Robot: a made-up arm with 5 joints.
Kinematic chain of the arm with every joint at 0, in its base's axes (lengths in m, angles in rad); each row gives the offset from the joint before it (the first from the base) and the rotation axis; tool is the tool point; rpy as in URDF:
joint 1: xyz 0 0 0.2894 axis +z
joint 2: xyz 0 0 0 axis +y
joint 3: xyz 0.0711 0 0.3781 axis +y
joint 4: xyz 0.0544 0 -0.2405 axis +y
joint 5: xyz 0.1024 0 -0.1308 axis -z
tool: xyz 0 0 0 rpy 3.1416 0 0
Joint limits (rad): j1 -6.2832..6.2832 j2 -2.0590..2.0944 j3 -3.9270..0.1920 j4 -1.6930..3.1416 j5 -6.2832..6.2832
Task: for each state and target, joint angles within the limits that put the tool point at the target. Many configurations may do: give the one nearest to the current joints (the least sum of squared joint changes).
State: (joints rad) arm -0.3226 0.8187 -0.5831 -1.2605 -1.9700
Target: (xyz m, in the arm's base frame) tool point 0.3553 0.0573 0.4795
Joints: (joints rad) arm 0.1599 0.2819 -0.2476 -1.5059 -1.9700
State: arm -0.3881 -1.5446 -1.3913 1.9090 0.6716
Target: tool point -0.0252 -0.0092 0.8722
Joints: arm 0.3500 -0.8820 -1.7870 1.4650 0.6716
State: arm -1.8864 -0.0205 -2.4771 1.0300 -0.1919
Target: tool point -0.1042 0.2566 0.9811
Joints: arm -1.1851 -0.7994 -2.5846 1.2446 -0.1919
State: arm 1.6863 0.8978 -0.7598 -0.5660 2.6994
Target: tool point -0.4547 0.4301 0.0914
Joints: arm 2.3840 1.1816 -1.3303 -0.4777 2.6994
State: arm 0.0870 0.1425 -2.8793 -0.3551 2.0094
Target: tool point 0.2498 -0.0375 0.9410
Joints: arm -0.1490 0.5109 -2.9911 -0.6362 2.0094
